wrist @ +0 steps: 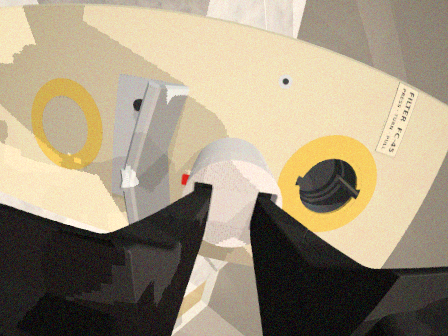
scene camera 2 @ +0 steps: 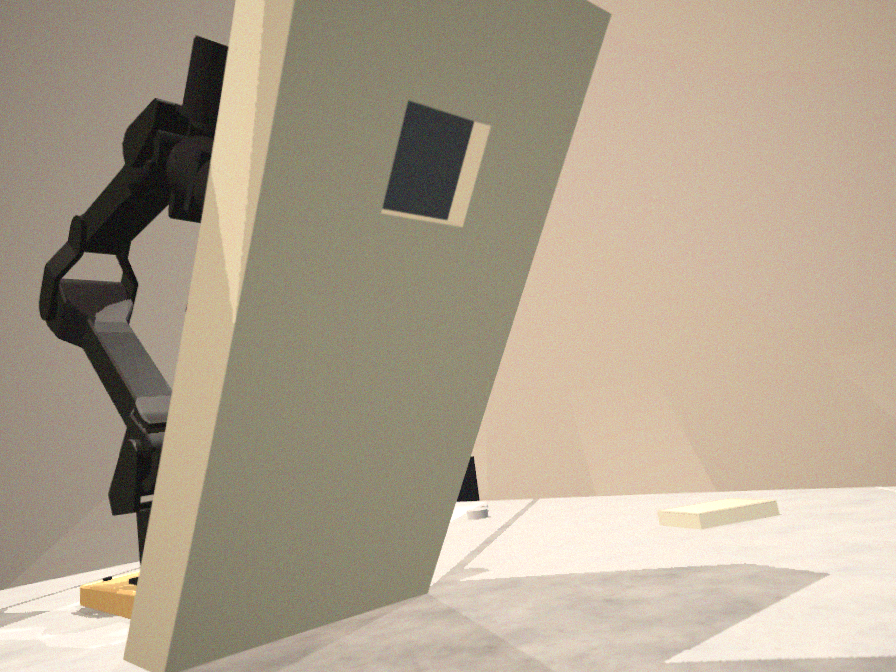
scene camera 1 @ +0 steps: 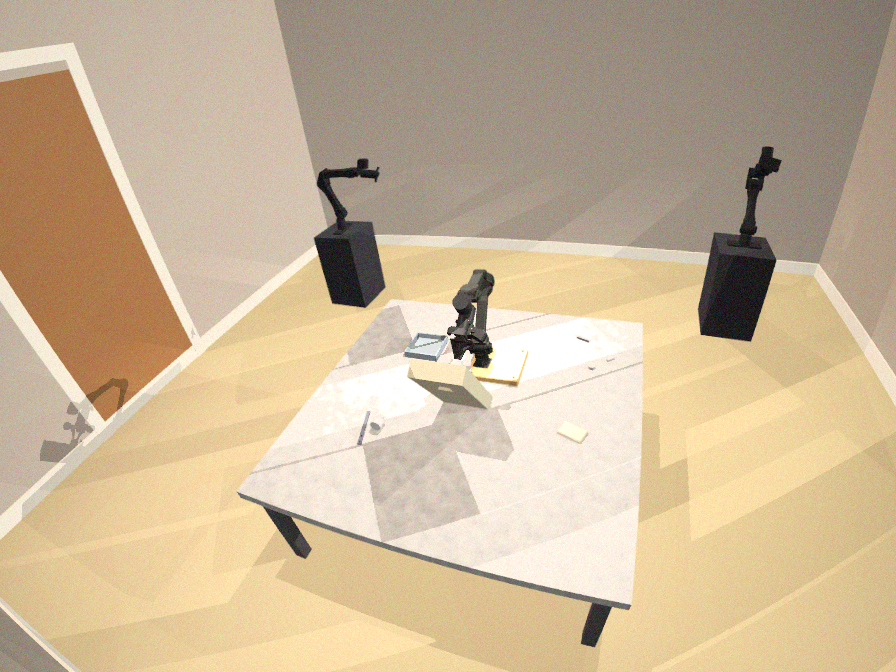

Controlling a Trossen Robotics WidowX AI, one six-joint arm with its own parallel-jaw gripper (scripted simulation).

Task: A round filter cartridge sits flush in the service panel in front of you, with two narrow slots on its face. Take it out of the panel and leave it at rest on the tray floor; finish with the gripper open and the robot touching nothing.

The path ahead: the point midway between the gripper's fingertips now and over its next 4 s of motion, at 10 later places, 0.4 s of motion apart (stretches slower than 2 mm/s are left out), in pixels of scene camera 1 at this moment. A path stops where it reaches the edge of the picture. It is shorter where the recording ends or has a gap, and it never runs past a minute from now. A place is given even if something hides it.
My gripper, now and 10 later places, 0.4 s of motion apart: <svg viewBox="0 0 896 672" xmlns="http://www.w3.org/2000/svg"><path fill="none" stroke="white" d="M456 362L457 362L452 353L450 338L452 344L454 351L457 357L457 362L457 367L457 369L456 367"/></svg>
